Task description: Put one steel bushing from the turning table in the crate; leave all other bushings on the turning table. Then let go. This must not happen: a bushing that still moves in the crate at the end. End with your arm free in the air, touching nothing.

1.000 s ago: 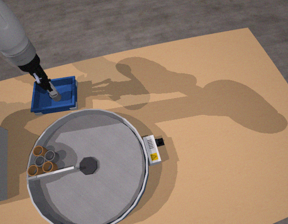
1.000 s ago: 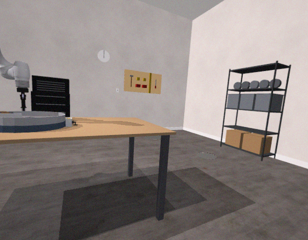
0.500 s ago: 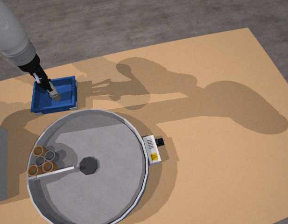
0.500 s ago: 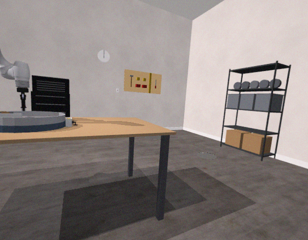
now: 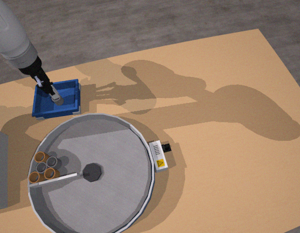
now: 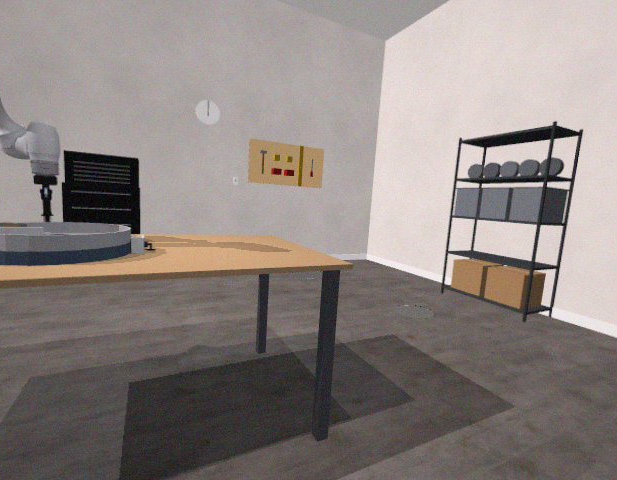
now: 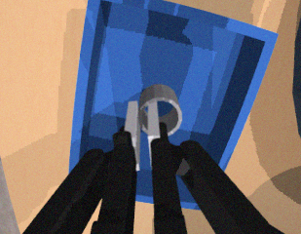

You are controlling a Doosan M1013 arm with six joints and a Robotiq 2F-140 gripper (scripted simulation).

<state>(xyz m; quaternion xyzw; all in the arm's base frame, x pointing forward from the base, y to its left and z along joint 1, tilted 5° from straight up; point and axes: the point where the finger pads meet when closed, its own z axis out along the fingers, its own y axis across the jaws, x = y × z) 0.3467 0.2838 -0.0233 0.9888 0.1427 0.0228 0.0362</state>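
The blue crate is 4 cm below my hand and 1 cm to the right of it. From my hand the other things lie so: turning table 35 cm to the right, 14 cm ahead, 1 cm below.
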